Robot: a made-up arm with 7 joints.
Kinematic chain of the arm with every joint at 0, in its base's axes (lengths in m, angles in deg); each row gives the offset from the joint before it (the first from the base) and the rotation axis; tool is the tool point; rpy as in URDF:
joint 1: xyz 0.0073 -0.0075 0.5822 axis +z
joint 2: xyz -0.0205 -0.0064 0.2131 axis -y
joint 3: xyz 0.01 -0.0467 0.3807 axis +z
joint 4: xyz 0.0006 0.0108 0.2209 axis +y
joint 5: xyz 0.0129 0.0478 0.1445 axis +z
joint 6: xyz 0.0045 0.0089 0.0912 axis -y
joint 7: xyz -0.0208 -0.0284 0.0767 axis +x
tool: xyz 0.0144 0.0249 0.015 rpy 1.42 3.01 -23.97
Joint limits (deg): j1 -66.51..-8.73 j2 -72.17..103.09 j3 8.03..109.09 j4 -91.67..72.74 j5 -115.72..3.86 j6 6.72..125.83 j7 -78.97..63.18
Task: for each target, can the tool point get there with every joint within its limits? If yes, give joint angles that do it. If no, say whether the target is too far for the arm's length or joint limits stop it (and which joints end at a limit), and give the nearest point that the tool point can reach.
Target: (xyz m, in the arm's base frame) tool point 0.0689 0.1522 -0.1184
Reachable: no: joint limits stop it (at a limit: joint 1, joint 2, joint 3, joint 4, joint 7) | nearest point -0.1986 0.4453 0.3492 | short by 0.613 m
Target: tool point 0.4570 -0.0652 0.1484
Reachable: no: joint limits stop it (at a limit: joint 2, joint 3, joint 4, joint 5) | nearest point 0.7130 -0.0980 0.7042 | short by 0.613 m
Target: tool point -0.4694 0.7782 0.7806
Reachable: yes | joints -54.26 87.94 65.88 11.32 -102.69 32.56 -11.75
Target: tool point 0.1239 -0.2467 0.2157
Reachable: no: joint limits stop it (at a limit: joint 1, joint 2, joint 4, joint 7) | nearest point -0.4708 -0.0666 0.4065 | short by 0.650 m
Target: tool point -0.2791 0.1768 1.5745
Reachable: yes | joints -35.25 10.42 45.70 -31.54 -106.57 82.66 43.89
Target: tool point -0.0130 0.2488 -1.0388
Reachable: no: too far | nearest point -0.2301 0.4737 0.3287 | short by 1.403 m
